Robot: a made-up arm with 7 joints. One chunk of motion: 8 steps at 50 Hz.
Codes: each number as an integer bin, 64 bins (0 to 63) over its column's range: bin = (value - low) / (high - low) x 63, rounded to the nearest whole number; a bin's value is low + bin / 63 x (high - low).
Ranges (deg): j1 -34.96..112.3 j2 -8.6..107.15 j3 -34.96..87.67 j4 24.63..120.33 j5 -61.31..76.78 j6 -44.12..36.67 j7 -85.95..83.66
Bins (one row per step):
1: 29 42 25 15 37 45 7
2: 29 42 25 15 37 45 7
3: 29 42 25 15 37 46 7
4: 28 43 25 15 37 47 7
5: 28 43 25 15 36 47 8
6: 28 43 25 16 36 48 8
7: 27 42 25 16 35 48 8
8: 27 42 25 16 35 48 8
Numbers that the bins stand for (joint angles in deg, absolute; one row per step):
1: 32.83 68.57 13.70 47.42 19.79 13.59 -67.10
2: 32.83 68.57 13.70 47.42 19.79 13.59 -67.10
3: 32.83 68.57 13.70 47.42 19.79 14.87 -67.10
4: 30.49 70.40 13.70 47.42 19.79 16.15 -67.10
5: 30.49 70.40 13.70 47.42 17.60 16.15 -64.41
6: 30.49 70.40 13.70 48.93 17.60 17.43 -64.41
7: 28.15 68.57 13.70 48.93 15.41 17.43 -64.41
8: 28.15 68.57 13.70 48.93 15.41 17.43 -64.41

